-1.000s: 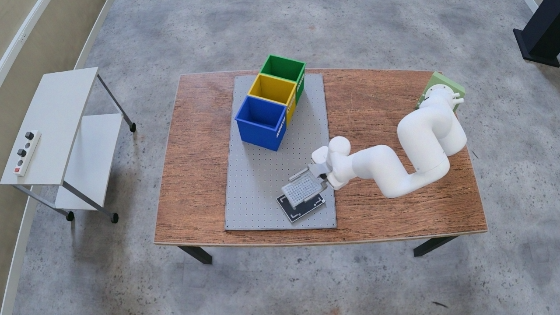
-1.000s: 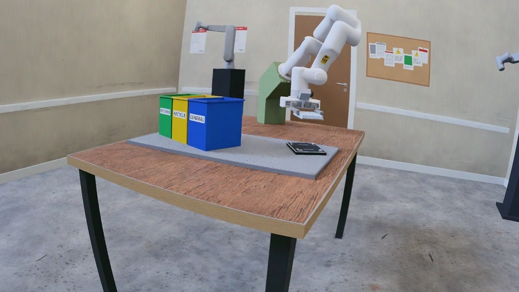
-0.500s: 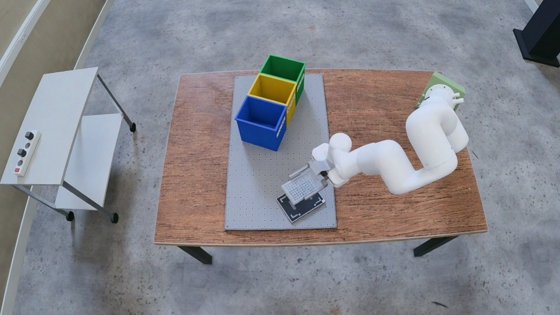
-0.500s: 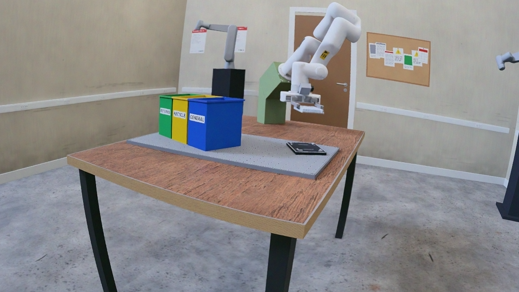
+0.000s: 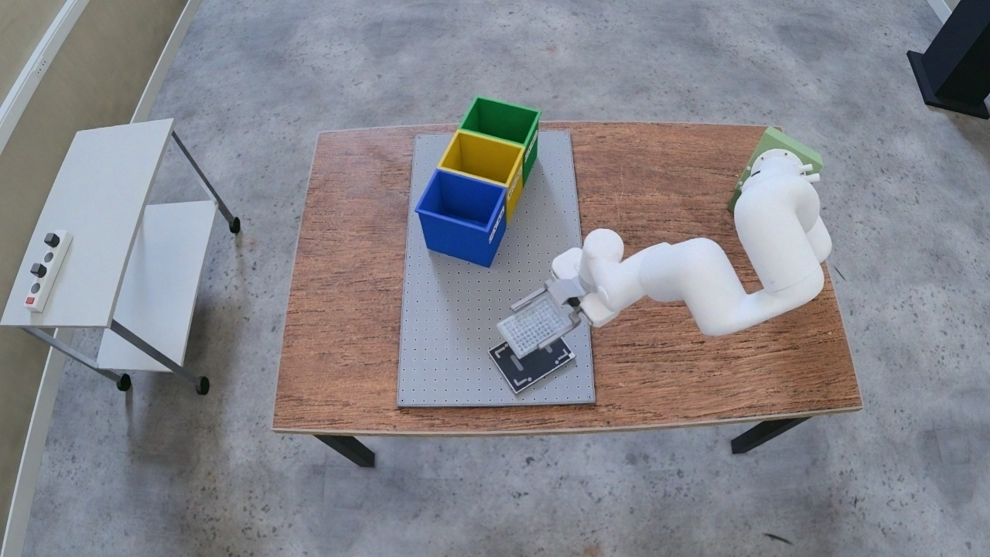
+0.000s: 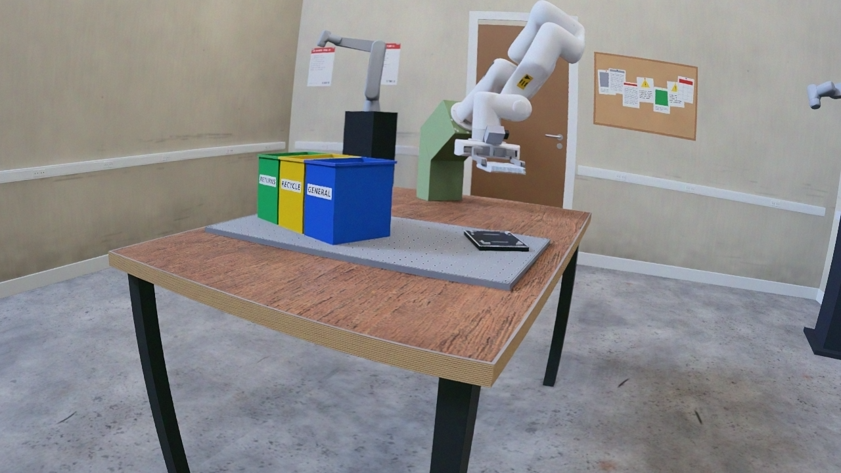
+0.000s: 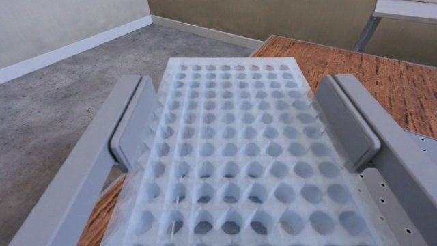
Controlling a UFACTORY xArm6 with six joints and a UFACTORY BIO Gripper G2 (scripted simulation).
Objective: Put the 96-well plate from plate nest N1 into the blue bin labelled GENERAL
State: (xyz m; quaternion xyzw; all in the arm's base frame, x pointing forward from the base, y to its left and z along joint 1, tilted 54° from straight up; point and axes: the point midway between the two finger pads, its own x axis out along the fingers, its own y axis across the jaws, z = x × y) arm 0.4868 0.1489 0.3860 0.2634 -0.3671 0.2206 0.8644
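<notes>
Right now the blue general bin is 210 mm ahead of my hand, 280 mm to the right of it and 100 mm below it. From my hand the other things lie so: yellow recycle bin: 190 mm ahead, 410 mm to the right, 100 mm below; black plate nest N1: 190 mm below; clear 96-well plate: 10 mm below.
</notes>
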